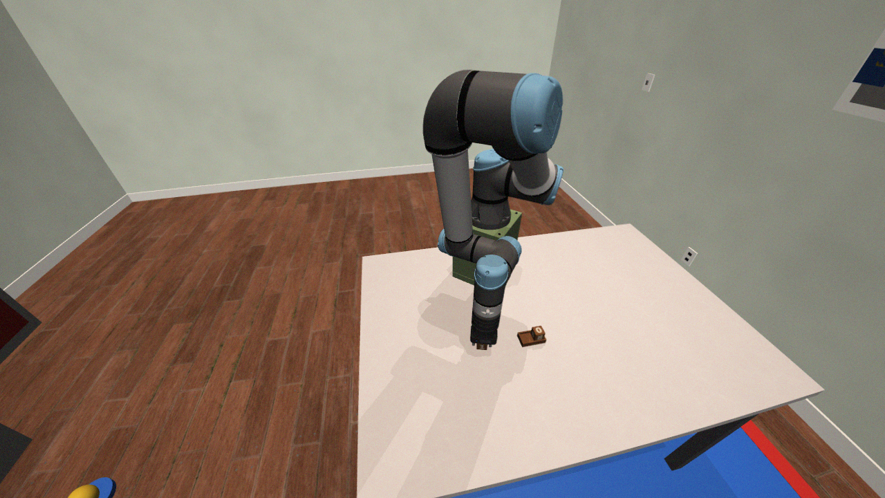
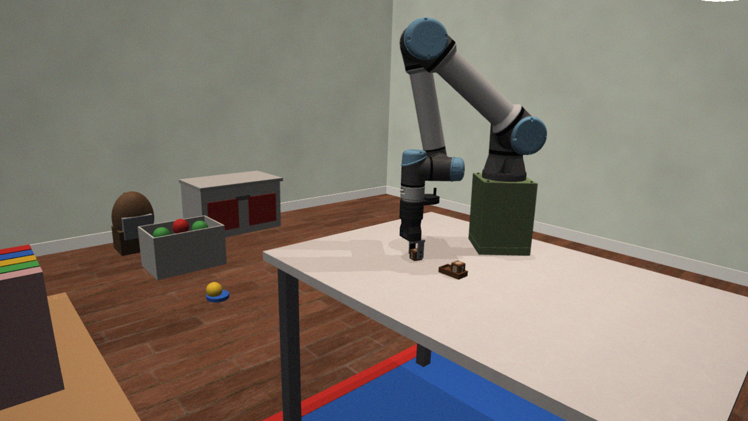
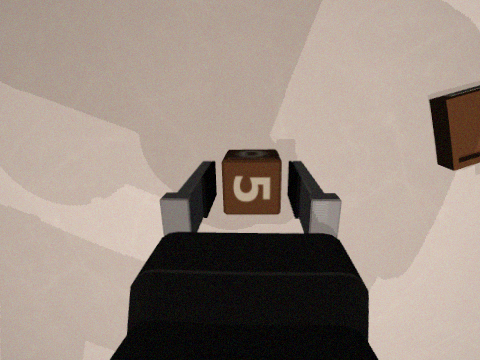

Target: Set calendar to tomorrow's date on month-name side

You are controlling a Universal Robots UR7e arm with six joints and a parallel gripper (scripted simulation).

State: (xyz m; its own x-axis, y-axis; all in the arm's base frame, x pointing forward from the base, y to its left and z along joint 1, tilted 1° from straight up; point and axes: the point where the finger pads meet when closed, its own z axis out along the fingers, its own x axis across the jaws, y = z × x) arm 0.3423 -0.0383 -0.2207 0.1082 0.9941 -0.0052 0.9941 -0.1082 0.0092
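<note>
My hand is 10 mm above the brown cube.
</note>
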